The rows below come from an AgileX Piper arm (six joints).
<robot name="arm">
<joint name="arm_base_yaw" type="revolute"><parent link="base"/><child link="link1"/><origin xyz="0 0 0.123" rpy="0 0 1.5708"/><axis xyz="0 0 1"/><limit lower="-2.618" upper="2.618"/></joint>
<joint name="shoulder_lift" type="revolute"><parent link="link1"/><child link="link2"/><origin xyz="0 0 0" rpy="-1.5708 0 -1.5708"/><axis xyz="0 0 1"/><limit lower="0" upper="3.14"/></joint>
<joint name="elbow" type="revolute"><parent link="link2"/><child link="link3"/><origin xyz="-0.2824 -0.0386 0" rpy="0 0 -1.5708"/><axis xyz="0 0 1"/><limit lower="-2.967" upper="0"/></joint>
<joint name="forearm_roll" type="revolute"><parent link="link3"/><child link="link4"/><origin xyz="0.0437 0.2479 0" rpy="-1.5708 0 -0.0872"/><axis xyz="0 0 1"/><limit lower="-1.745" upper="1.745"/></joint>
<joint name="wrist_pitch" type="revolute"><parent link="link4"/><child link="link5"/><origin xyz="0 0 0" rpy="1.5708 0 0"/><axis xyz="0 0 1"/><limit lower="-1.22" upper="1.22"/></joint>
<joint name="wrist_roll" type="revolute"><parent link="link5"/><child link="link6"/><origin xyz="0 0.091 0" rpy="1.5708 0 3.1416"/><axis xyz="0 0 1"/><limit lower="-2.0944" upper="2.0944"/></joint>
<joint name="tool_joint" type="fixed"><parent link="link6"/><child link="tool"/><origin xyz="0 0 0" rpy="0 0 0"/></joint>
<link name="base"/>
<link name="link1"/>
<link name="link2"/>
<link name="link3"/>
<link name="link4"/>
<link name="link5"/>
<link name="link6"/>
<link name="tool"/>
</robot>
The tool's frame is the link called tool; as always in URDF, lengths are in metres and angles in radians.
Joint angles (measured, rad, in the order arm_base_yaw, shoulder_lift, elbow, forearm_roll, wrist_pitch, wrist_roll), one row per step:
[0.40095 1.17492 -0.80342 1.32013 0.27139 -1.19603]
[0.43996 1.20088 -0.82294 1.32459 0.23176 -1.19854]
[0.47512 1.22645 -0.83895 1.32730 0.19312 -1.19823]
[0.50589 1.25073 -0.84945 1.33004 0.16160 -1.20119]
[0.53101 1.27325 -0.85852 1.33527 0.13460 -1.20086]
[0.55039 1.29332 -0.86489 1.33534 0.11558 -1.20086]
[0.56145 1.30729 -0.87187 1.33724 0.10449 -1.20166]
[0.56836 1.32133 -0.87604 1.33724 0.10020 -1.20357]
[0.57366 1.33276 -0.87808 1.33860 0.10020 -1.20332]
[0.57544 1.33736 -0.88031 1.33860 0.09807 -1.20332]
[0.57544 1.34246 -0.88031 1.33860 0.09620 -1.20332]
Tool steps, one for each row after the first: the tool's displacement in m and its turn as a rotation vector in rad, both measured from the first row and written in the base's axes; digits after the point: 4 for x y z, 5 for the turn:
[0.0036 0.0090 0.0003 -0.00653 -0.00720 0.00175]
[0.0068 0.0174 -0.0006 -0.01387 -0.01052 0.00017]
[0.0093 0.0252 -0.0032 -0.02482 -0.00991 0.00200]
[0.0116 0.0319 -0.0061 -0.03097 -0.00518 0.00055]
[0.0134 0.0375 -0.0094 -0.04087 -0.00036 0.00253]
[0.0151 0.0412 -0.0110 -0.04536 0.00194 0.00314]
[0.0168 0.0442 -0.0136 -0.05272 0.00749 0.00695]
[0.0178 0.0467 -0.0163 -0.05653 0.01611 0.01189]
[0.0185 0.0476 -0.0169 -0.05817 0.01730 0.01175]
[0.0194 0.0480 -0.0184 -0.06123 0.02092 0.01014]

